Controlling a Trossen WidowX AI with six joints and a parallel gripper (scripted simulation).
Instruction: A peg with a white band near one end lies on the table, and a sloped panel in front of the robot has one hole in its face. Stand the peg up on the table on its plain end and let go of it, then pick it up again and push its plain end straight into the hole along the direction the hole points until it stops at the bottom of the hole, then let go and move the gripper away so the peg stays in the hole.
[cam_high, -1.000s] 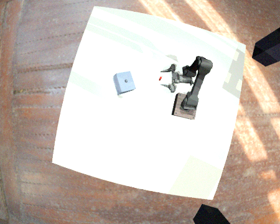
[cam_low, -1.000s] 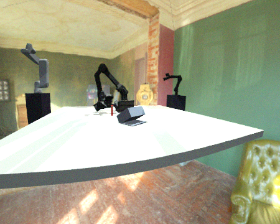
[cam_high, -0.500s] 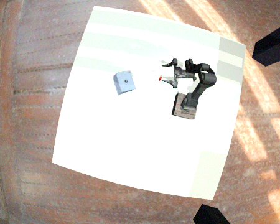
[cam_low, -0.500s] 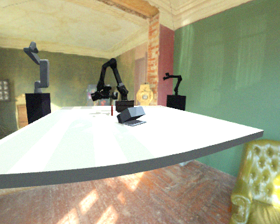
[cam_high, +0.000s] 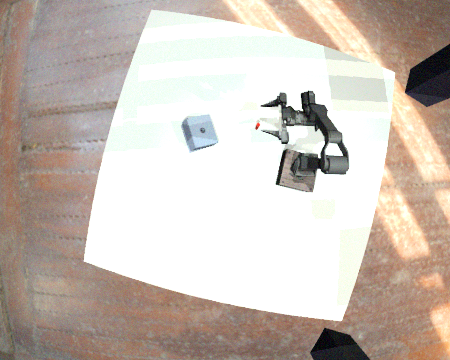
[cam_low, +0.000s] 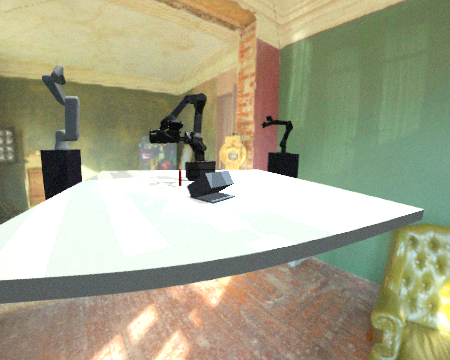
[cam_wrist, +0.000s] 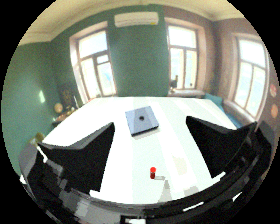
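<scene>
Right now the red peg is 16 cm below my gripper tip, 1 cm to the right of it and 1 cm behind it. Round my gripper tip: sloped panel: 20 cm ahead, 17 cm below, 12 cm to the left.
</scene>
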